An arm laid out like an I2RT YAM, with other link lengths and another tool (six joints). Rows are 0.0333 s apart.
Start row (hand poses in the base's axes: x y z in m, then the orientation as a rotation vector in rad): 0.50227, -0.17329, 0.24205, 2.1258, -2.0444, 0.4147
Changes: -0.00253, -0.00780, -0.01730, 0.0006, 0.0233, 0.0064; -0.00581, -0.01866, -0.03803, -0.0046, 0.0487, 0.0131; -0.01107, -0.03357, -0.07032, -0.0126, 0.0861, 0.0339; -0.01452, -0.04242, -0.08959, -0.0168, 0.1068, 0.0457; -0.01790, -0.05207, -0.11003, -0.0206, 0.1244, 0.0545; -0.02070, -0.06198, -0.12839, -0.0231, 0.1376, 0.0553; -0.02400, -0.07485, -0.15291, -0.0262, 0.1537, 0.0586; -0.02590, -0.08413, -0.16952, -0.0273, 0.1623, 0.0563; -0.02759, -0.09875, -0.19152, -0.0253, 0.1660, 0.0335; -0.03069, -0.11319, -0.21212, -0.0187, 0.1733, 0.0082
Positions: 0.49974, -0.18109, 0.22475, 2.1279, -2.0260, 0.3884; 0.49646, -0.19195, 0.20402, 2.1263, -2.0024, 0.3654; 0.49120, -0.20686, 0.17173, 2.1348, -1.9568, 0.3336; 0.48775, -0.21571, 0.15246, 2.1396, -1.9313, 0.3160; 0.48437, -0.22536, 0.13202, 2.1419, -1.9107, 0.3012; 0.48157, -0.23527, 0.11366, 2.1377, -1.9012, 0.2890; 0.47827, -0.24814, 0.08914, 2.1349, -1.8873, 0.2747; 0.47637, -0.25742, 0.07253, 2.1294, -1.8841, 0.2660; 0.47468, -0.27204, 0.05053, 2.1056, -1.9054, 0.2573; 0.47158, -0.28648, 0.02993, 2.0804, -1.9294, 0.2401
